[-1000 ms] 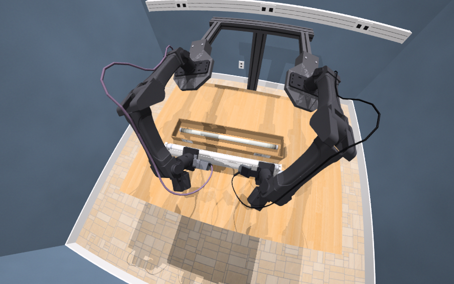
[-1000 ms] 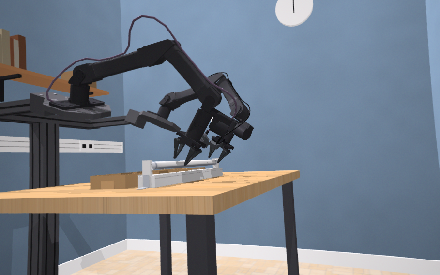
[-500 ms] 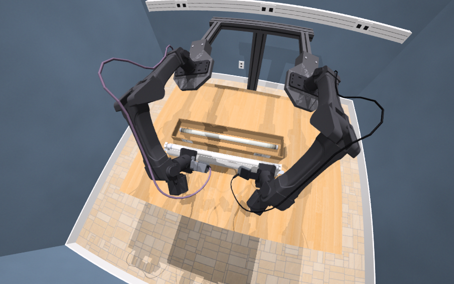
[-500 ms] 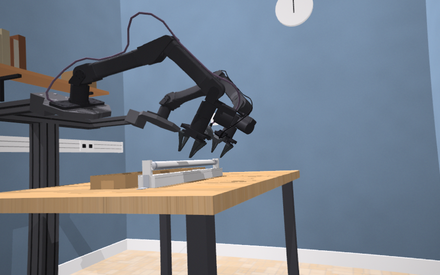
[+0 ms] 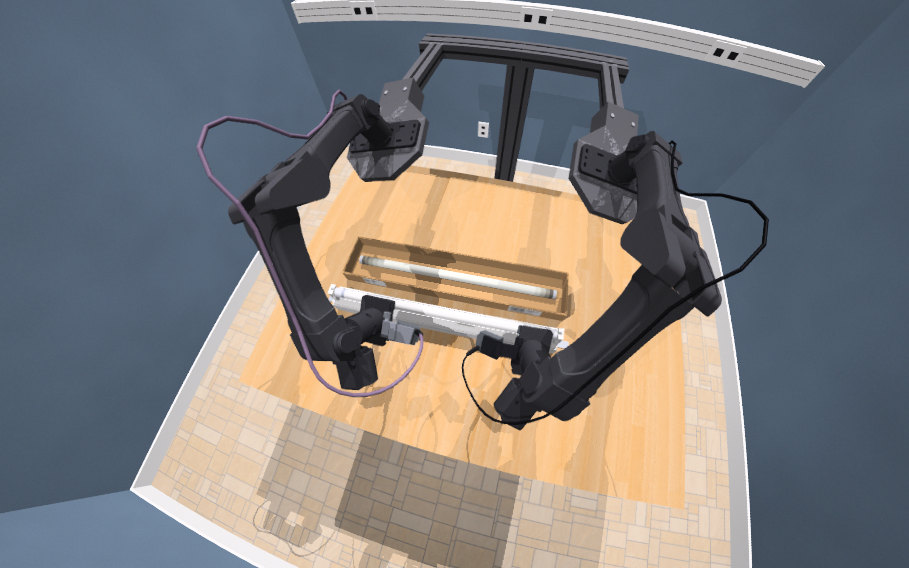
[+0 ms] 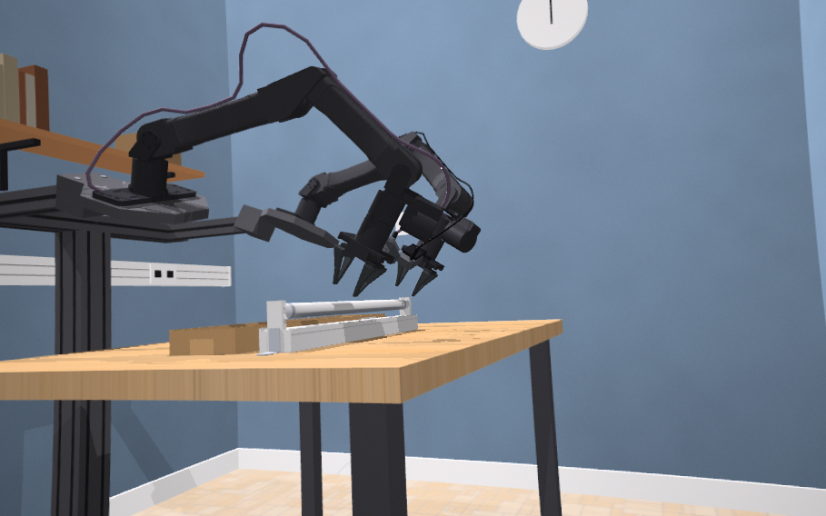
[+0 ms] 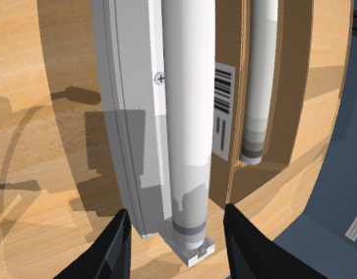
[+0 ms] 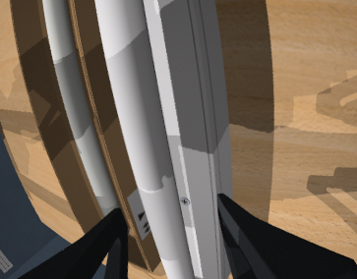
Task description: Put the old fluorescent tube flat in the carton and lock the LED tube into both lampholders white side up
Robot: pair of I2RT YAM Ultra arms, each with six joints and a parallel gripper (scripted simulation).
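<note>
Now: the LED tube 120 mm to the left of my right hand, 40 mm below it and 40 mm behind it. The rest, counted from my right hand: light fixture 120 mm to the left, 50 mm below, 40 mm behind; then brown carton 180 mm behind, 120 mm to the left, 80 mm below; then old fluorescent tube 180 mm behind, 120 mm to the left, 90 mm below.
</note>
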